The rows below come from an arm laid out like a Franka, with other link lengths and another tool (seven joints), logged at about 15 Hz.
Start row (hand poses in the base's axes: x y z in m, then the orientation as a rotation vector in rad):
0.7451 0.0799 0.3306 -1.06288 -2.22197 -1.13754
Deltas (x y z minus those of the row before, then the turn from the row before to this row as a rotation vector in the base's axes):
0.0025 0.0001 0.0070 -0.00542 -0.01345 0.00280
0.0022 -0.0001 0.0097 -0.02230 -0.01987 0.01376
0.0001 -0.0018 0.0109 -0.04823 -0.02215 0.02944
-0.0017 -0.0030 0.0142 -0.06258 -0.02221 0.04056
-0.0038 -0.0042 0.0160 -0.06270 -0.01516 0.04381
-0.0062 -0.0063 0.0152 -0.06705 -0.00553 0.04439
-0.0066 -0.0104 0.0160 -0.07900 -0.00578 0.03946
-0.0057 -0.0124 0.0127 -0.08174 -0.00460 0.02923
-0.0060 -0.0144 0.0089 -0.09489 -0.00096 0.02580
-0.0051 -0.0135 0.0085 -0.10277 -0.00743 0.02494
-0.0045 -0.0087 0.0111 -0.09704 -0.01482 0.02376
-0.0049 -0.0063 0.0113 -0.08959 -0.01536 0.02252
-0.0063 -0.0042 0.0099 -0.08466 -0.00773 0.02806
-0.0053 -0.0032 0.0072 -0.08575 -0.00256 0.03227
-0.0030 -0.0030 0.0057 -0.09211 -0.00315 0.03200
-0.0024 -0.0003 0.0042 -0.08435 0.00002 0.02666
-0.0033 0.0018 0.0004 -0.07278 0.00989 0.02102
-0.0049 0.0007 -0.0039 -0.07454 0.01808 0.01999
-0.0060 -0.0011 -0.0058 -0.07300 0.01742 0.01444
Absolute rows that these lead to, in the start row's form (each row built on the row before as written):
0.7476 0.0800 0.3376 -1.05698 -2.23742 -1.14136
0.7498 0.0799 0.3473 -1.04177 -2.27429 -1.12848
0.7499 0.0781 0.3582 -1.01528 -2.33717 -1.08361
0.7482 0.0751 0.3724 -0.97825 -2.41251 -1.01747
0.7444 0.0709 0.3884 -0.93720 -2.48068 -0.94272
0.7382 0.0646 0.4036 -0.89745 -2.54108 -0.85403
0.7316 0.0542 0.4196 -0.86613 -2.60466 -0.75045
0.7259 0.0418 0.4323 -0.84795 -2.66248 -0.64298
0.7199 0.0274 0.4412 -0.83656 -2.71877 -0.51462
0.7148 0.0139 0.4497 -0.82595 -2.77887 -0.37630
0.7103 0.0052 0.4608 -0.81372 -2.83739 -0.24611
0.7054 -0.0011 0.4721 -0.79977 -2.88840 -0.12339
0.6991 -0.0053 0.4820 -0.77370 -2.92810 -0.00115
0.6938 -0.0085 0.4892 -0.73847 -2.95968 0.12706
0.6908 -0.0115 0.4949 -0.70243 -2.98679 0.26634
0.6884 -0.0118 0.4991 -0.67043 -3.00206 0.39593
0.6851 -0.0100 0.4995 -0.64048 -3.00052 0.51024
0.6802 -0.0093 0.4956 -0.60743 -2.98625 0.62815
0.6742 -0.0104 0.4898 -0.58176 -2.96556 0.74240

